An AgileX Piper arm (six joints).
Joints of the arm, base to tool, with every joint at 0 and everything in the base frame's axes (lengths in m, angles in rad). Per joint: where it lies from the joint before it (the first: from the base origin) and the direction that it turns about. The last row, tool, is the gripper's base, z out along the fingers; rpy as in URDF.
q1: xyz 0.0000 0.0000 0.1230 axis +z
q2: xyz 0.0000 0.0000 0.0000 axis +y
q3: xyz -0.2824 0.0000 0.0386 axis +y
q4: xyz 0.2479 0.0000 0.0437 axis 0.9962 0 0.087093
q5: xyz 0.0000 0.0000 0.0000 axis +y
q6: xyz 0.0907 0.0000 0.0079 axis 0.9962 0 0.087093
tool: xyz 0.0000 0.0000 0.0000 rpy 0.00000 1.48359 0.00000
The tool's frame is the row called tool.
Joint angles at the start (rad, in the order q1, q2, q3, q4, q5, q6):
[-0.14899, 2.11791, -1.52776, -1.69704, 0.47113, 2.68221]
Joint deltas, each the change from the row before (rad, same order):
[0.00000, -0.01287, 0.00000, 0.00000, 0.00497, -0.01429]
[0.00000, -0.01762, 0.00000, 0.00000, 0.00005, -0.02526]
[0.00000, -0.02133, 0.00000, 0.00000, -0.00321, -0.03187]
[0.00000, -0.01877, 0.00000, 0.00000, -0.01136, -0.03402]
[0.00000, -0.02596, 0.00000, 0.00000, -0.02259, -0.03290]
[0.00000, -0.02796, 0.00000, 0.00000, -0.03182, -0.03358]
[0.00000, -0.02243, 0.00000, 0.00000, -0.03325, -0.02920]
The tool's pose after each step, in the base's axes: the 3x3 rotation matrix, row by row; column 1 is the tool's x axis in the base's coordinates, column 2 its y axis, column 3 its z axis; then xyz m. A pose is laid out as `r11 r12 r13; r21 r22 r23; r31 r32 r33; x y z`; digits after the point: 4 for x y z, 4 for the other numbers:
0.2068 0.6459 0.7349; 0.7043 0.4231 -0.5701; -0.6791 0.6355 -0.3674; 0.4710 -0.1126 0.2143
0.2026 0.6401 0.7411; 0.6916 0.4423 -0.5711; -0.6933 0.6282 -0.3531; 0.4693 -0.1123 0.2228
0.1950 0.6321 0.7499; 0.6764 0.4670 -0.5695; -0.7102 0.6183 -0.3365; 0.4672 -0.1118 0.2329
0.1797 0.6226 0.7616; 0.6636 0.4948 -0.5611; -0.7262 0.6062 -0.3242; 0.4656 -0.1106 0.2416
0.1637 0.6032 0.7806; 0.6544 0.5257 -0.5435; -0.7382 0.5998 -0.3087; 0.4634 -0.1084 0.2533
0.1439 0.5773 0.8037; 0.6469 0.5598 -0.5179; -0.7489 0.5944 -0.2929; 0.4610 -0.1054 0.2658
0.1225 0.5518 0.8249; 0.6409 0.5906 -0.4902; -0.7578 0.5888 -0.2813; 0.4590 -0.1023 0.2756

